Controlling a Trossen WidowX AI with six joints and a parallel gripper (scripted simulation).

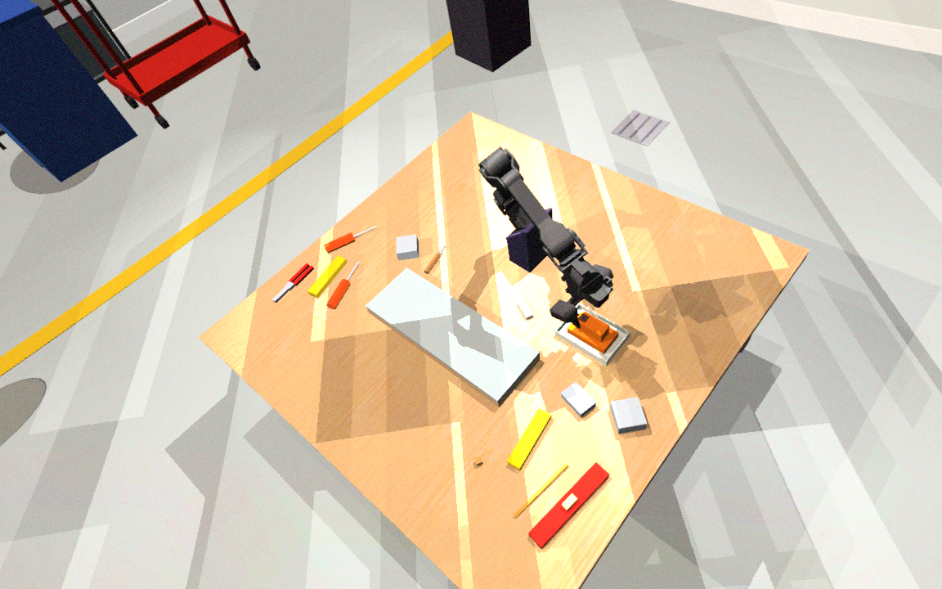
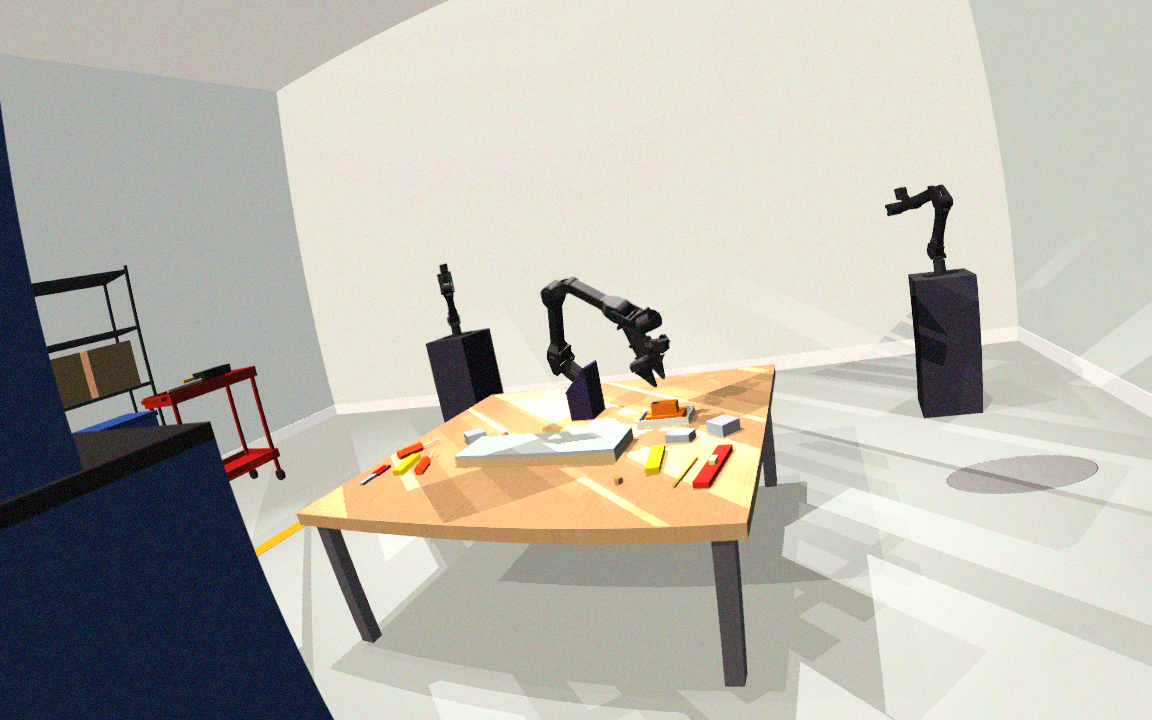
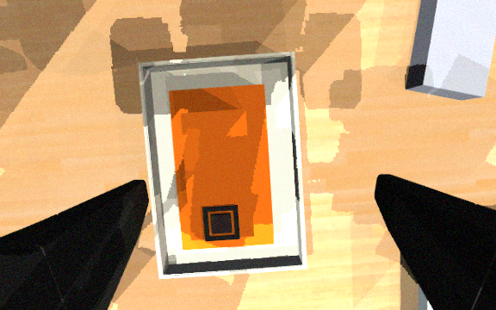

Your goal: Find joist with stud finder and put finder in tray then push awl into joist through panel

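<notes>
My gripper tip is now 7 cm short of the awl, 56 cm to the left of it and 12 cm above it. Round my gripper tip: orange stud finder (2 cm behind, 2 cm to the right, 8 cm below); thin stick (39 cm ahead, 18 cm to the left, 13 cm below); white tray (2 cm behind, 1 cm to the right, 12 cm below).
</notes>
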